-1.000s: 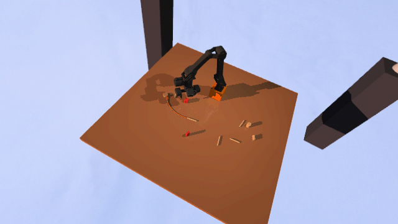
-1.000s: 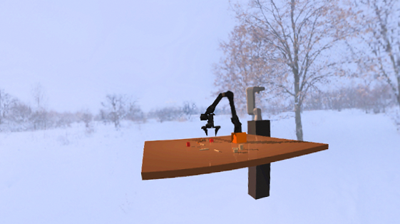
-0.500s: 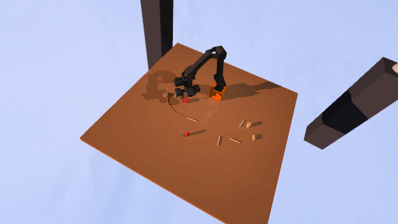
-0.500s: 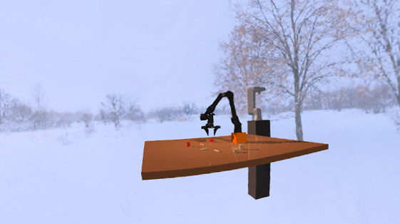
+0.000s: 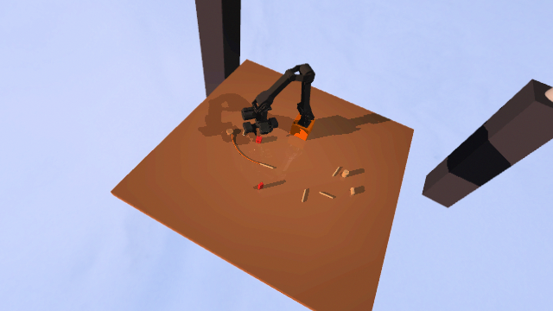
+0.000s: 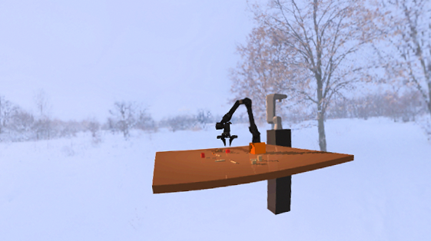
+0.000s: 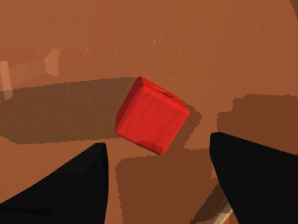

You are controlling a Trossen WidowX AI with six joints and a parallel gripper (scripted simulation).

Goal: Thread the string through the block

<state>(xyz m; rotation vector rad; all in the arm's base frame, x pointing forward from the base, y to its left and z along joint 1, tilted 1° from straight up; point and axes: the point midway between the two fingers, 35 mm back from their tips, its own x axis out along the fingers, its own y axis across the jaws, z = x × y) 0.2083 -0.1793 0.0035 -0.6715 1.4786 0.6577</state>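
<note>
Now: the red block 4 cm below my gripper tip. Round my gripper tip: thin wooden stick (13 cm ahead, 11 cm to the left, 6 cm below); then red object (26 cm ahead, 17 cm to the left, 4 cm below); then round wooden button (4 cm ahead, 17 cm to the right, 5 cm below).
</note>
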